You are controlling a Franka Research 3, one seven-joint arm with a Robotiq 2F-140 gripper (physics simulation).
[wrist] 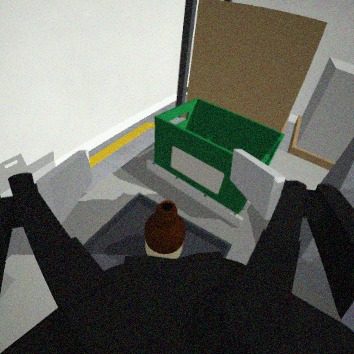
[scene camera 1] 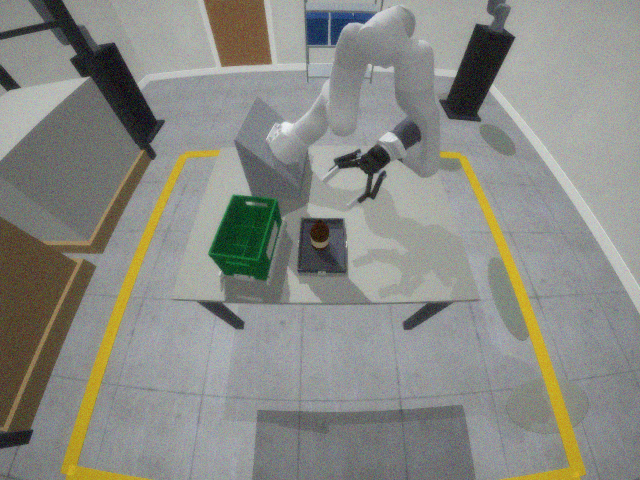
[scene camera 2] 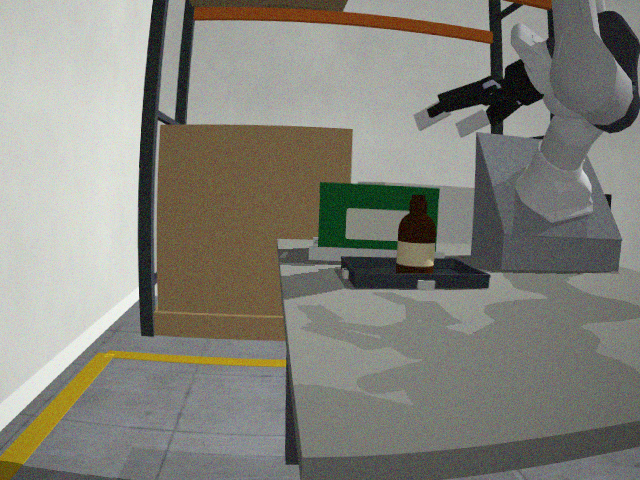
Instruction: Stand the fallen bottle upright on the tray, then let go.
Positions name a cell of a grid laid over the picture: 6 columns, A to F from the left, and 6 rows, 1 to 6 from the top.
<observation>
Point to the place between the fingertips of my gripper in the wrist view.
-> C3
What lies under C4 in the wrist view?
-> A brown bottle.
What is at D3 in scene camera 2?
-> A brown bottle.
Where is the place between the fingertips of my gripper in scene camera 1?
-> D3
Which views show my gripper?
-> The wrist view, scene camera 1 and scene camera 2: all of them.
</observation>
